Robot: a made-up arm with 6 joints.
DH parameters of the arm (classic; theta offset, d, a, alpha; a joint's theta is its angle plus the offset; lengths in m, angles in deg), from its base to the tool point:
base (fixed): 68.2 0 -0.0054 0
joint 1: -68.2 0.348 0.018 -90
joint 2: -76.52 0 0.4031 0
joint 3: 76.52 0.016 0.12 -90
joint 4: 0 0.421 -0.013 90
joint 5: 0 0.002 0.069 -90
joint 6: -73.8 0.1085 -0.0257 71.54
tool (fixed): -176.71 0.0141 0 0
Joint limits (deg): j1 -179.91..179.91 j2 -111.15..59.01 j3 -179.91..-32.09 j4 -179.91..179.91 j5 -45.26..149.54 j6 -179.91..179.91
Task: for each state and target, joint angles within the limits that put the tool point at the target. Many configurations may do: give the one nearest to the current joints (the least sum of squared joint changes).
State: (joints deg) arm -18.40 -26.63 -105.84 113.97 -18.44 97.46
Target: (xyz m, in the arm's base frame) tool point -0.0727 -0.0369 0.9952
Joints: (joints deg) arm -31.06 -69.43 -68.41 130.96 -29.60 93.17
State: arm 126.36 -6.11 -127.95 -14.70 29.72 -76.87
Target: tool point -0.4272 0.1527 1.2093
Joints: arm 159.63 1.08 -131.55 -16.73 25.52 -79.83
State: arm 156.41 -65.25 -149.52 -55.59 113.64 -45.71
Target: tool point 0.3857 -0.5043 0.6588
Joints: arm 120.29 -97.22 -120.21 -36.47 148.48 -41.58
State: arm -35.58 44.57 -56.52 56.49 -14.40 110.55
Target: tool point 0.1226 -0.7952 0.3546
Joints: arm -78.62 35.46 -77.08 57.63 -18.45 112.33
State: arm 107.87 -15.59 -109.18 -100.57 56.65 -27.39
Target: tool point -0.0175 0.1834 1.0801
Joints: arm 114.26 -46.84 -73.31 -93.54 59.82 -23.51
